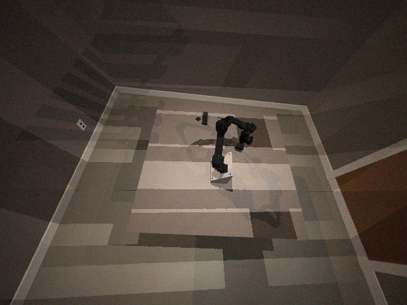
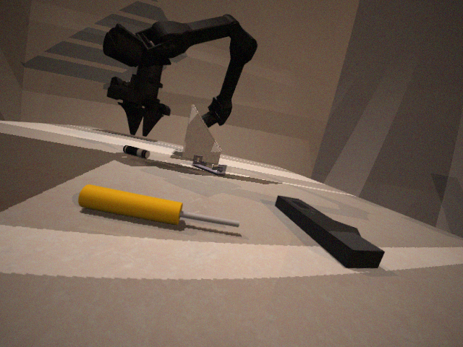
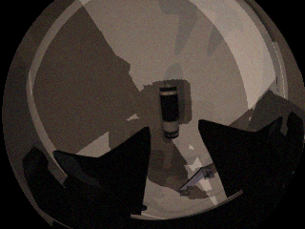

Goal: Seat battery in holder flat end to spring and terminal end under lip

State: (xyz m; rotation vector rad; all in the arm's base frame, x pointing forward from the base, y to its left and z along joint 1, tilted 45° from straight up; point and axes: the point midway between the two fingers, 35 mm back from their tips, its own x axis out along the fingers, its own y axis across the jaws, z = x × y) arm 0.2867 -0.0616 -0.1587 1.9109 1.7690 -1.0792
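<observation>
The battery lies 40 mm below my gripper tip. From my gripper tip the other things lie so: screwdriver 340 mm ahead, 150 mm to the left, 40 mm below; flat black block 330 mm to the left, 310 mm ahead, 40 mm below.
</observation>
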